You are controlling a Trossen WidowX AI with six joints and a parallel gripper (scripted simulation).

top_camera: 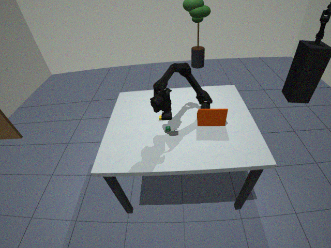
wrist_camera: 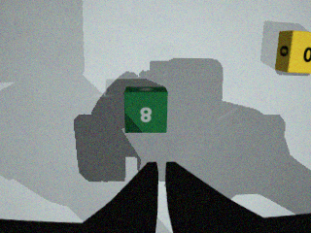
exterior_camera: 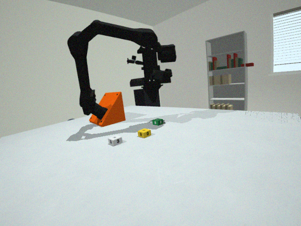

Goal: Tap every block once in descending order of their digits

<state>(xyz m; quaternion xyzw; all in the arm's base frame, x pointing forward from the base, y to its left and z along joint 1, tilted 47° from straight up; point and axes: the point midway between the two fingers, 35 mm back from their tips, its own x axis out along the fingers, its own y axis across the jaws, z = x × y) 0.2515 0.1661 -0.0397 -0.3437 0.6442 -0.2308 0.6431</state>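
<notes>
Now: gripper tip 50 mm short of the white block, 210 mm to the left of it and 80 mm above it. Round my gripper tip: green block 10 mm to the left, 80 mm below; then yellow block 70 mm ahead, 110 mm to the right, 80 mm below.
</notes>
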